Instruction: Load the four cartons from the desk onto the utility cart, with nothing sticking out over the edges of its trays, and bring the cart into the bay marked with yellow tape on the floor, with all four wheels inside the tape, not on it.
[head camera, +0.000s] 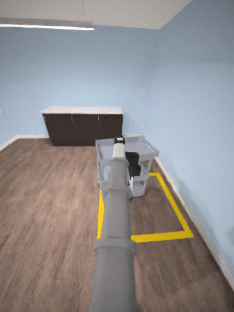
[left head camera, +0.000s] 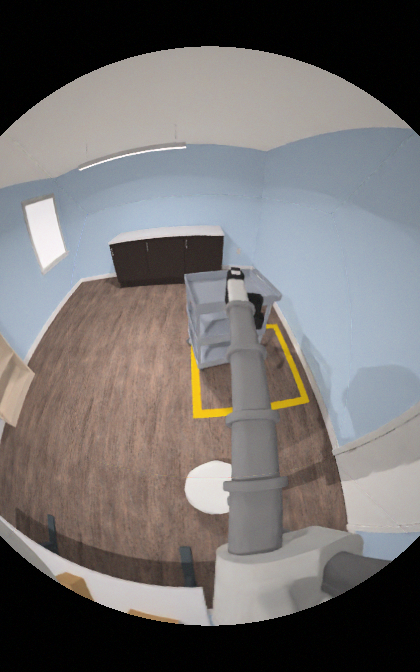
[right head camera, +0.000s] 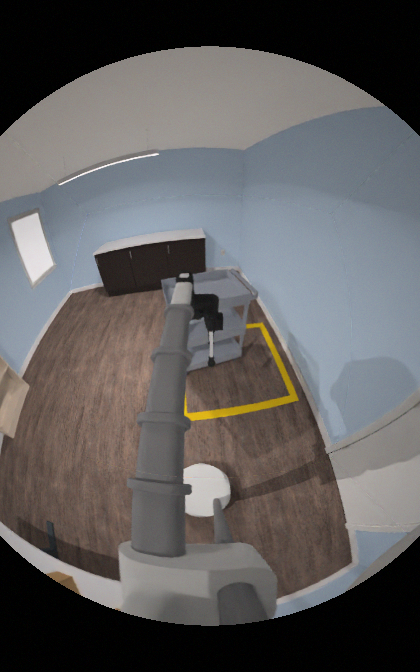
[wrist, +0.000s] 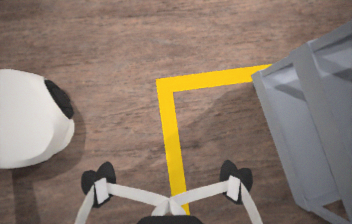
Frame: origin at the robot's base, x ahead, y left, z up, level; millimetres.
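Seen in the pictures: gripper, between the fingertips: (wrist: 168, 175).
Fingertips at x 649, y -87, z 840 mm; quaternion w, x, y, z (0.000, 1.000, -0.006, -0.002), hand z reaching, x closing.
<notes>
A point is followed by its place in that frame.
The grey three-tray cart (head camera: 144, 146) @[x 1428, y -326, z 794 mm] (left head camera: 206, 289) (right head camera: 225, 286) (wrist: 290, 127) @[x 1194, y -59, z 123 mm] stands upright in the far left part of the yellow tape bay (head camera: 165, 236) @[x 723, y -601, z -27 mm] (left head camera: 295, 372) (right head camera: 240, 411) (wrist: 168, 120) @[x 653, y -15, z -27 mm]. Its far left side overlaps the left tape strip, and the wheels are mostly hidden. No carton shows on the visible parts of its trays. My gripper (right head camera: 211, 362) (wrist: 168, 175) @[x 649, y -87, z 841 mm] is open and empty, hanging near side of the cart, above the bay floor. Two cartons show partly on the white desk (left head camera: 165, 593) at the bottom edge: one carton (left head camera: 75, 585) (right head camera: 64, 581) and another carton (left head camera: 152, 616).
A dark cabinet (head camera: 85, 129) @[x 2748, y 830, z 466 mm] (left head camera: 167, 257) (right head camera: 150, 265) with a white top stands at the far wall. The blue wall runs close along the bay's right side. A white round base (left head camera: 210, 487) (right head camera: 207, 490) (wrist: 32, 117) @[x 110, y 5, z 187 mm] stands before the bay. A beige piece of furniture (left head camera: 14, 382) is at far left.
</notes>
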